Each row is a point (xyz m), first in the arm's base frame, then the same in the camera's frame.
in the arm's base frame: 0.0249 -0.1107 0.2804
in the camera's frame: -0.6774 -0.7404 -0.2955
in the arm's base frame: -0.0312 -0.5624 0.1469
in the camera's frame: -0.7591 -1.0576 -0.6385
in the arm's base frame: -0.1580 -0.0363 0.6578
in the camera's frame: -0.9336 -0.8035 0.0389
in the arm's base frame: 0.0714 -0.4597 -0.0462
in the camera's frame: -0.6007 -0.9059 -0.7398
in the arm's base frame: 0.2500 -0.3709 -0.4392
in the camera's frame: -0.3233 -0.6939 -1.0087
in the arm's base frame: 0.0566 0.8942 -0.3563
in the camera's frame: -0.3620 0.4058 -0.3499
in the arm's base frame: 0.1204 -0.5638 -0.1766
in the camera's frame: -0.5362 -0.9485 -0.8955
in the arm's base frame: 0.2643 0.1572 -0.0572
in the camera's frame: -0.3310 -0.4127 -0.4206
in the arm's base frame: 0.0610 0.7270 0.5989
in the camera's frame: -0.6080 -0.1684 0.3919
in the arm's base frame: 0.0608 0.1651 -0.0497
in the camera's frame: -0.5275 -0.3624 -0.4402
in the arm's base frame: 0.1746 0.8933 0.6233
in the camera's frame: -0.4825 -0.0619 0.5105
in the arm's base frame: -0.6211 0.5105 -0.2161
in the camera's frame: -1.0982 0.1674 -0.5155
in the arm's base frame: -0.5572 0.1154 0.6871
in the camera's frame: -1.3046 -0.5939 0.0793
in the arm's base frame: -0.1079 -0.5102 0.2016
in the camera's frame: -0.8391 -1.0195 -0.5773
